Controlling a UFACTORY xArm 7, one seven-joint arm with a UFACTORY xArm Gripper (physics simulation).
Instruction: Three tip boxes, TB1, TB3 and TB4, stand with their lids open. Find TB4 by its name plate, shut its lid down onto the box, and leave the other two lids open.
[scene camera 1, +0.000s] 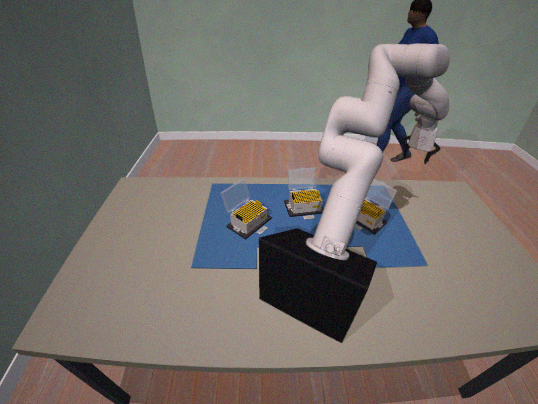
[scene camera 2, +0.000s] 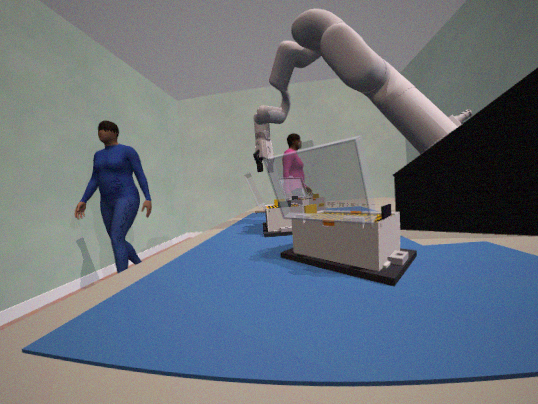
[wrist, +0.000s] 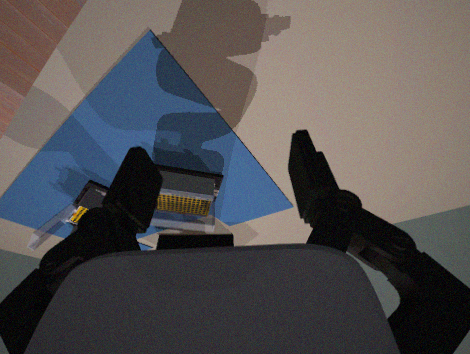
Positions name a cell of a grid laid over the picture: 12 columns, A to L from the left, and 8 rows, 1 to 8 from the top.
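Here is my gripper (wrist: F4), visible to me in the wrist view. I also see a blue mat (wrist: D3) in that view, and the scene cameras show me the mat as well: (scene camera 2: F7), (scene camera 1: E5).
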